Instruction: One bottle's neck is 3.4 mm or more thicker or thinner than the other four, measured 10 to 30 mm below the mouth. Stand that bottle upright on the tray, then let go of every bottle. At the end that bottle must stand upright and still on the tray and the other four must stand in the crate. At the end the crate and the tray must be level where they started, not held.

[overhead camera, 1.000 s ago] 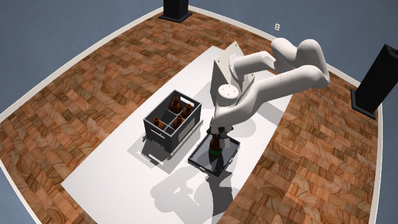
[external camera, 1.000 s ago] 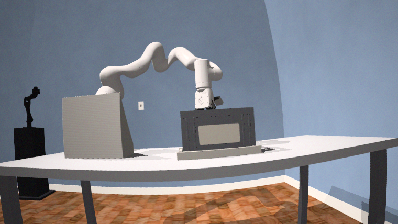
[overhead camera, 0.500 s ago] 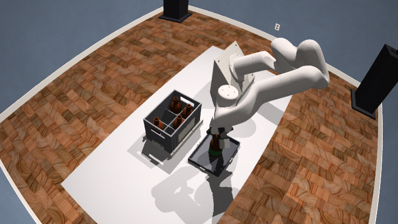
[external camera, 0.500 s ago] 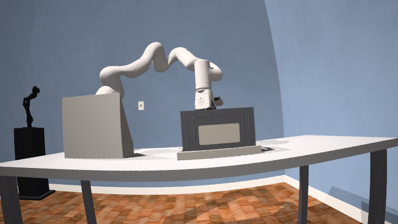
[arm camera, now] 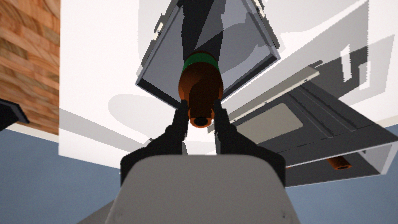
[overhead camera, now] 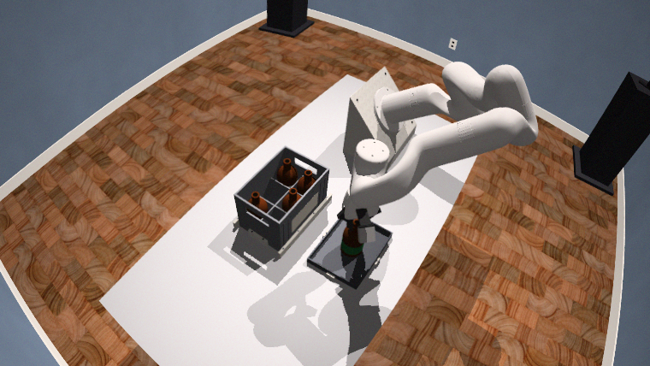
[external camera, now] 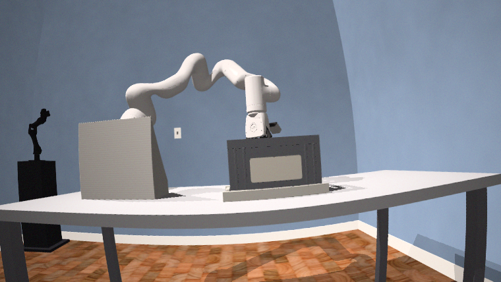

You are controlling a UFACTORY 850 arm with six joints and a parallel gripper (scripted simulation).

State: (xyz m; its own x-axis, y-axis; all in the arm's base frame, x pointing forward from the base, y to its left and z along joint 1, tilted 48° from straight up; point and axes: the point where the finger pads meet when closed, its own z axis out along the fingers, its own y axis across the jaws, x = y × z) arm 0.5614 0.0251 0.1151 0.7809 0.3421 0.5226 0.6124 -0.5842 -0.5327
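My hand is 7 cm above the bottle. The rest, counted from my hand: dark grey crate 2 cm behind, 27 cm to the right, 7 cm below; dark tray 14 cm below.
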